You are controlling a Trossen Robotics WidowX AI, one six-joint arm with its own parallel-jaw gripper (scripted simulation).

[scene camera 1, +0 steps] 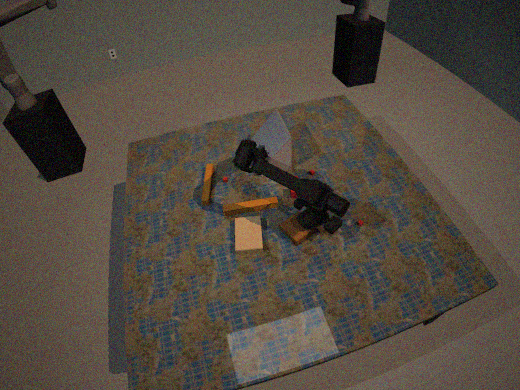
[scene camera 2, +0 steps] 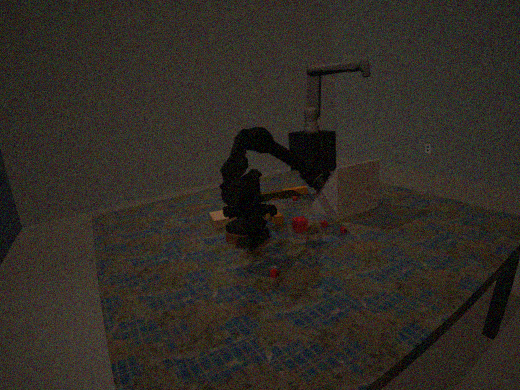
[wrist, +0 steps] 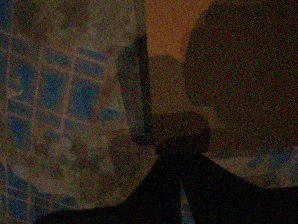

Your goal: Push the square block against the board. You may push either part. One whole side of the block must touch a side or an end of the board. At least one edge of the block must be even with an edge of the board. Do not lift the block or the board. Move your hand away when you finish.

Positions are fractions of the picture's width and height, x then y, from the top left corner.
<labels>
gripper: scene camera 1 0.61, 0.58; scene camera 2 0.49, 0.63; wrist 0.59, 0.66
</labels>
